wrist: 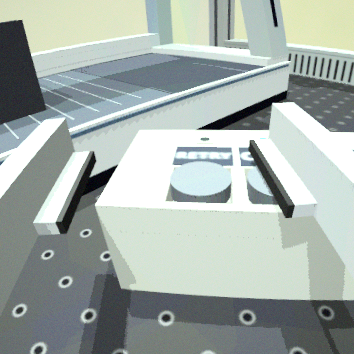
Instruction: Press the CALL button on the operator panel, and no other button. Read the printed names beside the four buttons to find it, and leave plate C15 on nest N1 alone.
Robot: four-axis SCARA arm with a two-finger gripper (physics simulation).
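Places are measured from the arm's base along level axes (x ahead, y right, z down), in millimetres.
Pixels of known places: gripper, fingertip midpoint: (170,131).
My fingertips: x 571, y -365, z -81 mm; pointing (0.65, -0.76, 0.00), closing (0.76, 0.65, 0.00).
Observation:
Ahead of a thing's pixels: the offset from my fingertips to its top centre. "pt": to the spot under its first point. Level surfaces: height alone.
The white operator panel @[dx +40, dy +42, dz +12 mm] (200,245) stands in the middle of the wrist view. A round grey button @[dx -3, dy +19, dz +12 mm] (201,179) sits below a dark label @[pt dx +10, dy +2, dz +15 mm] (190,156) that reads RETRY, slightly blurred. A second grey button @[dx +16, dy +42, dz +12 mm] (257,186) is to its right, partly covered by the right finger. Its label @[pt dx +26, dy +20, dz +15 mm] (245,156) shows a first letter C; the rest is hidden. My gripper (170,131) is shut with nothing held; a gap shows between its dark pads, with the panel seen through it. Whether the fingers touch the panel cannot be told. Plate C15 and nest N1 cannot be identified.
A low platform with a white rim (220,92) and grey, white-lined surface lies behind the panel. A dark upright board @[pt dx -18, dy -150, dz -14 mm] (19,72) is at the left. A pale post (262,30) and a slotted grille @[pt dx +433, dy -97, dz +47 mm] (322,65) stand behind. The dark floor @[dz +68 mm] (200,337) has ringed holes.

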